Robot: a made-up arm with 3 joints.
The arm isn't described. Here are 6 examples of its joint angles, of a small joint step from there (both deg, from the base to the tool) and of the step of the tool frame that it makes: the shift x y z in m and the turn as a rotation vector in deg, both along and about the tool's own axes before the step.
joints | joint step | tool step
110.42 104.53 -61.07 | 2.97 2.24 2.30 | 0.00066 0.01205 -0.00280 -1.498 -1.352 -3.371
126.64 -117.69 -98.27 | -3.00 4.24 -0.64 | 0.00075 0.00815 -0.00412 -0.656 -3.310 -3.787
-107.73 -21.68 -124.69 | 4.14 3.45 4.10 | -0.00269 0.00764 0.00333 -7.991 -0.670 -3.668
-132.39 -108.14 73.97 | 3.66 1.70 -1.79 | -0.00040 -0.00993 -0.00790 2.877 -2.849 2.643
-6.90 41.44 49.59 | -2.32 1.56 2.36 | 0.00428 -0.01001 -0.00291 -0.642 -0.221 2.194
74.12 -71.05 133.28 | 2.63 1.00 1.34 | -0.00644 0.00230 0.00257 -2.216 -2.479 -1.001
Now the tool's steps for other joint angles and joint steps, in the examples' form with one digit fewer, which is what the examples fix.
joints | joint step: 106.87 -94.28 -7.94 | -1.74 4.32 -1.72
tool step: 0.0112 0.0006 0.0063 1.65 4.00 -2.38
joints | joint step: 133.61 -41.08 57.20 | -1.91 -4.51 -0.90
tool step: -0.0152 0.0038 -0.0105 2.29 -1.38 -4.49
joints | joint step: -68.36 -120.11 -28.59 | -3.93 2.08 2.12
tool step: 0.0021 0.0111 0.0059 -4.03 0.26 -4.01
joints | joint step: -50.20 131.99 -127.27 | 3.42 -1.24 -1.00
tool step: 0.0042 -0.0079 -0.0114 3.26 -1.27 2.55
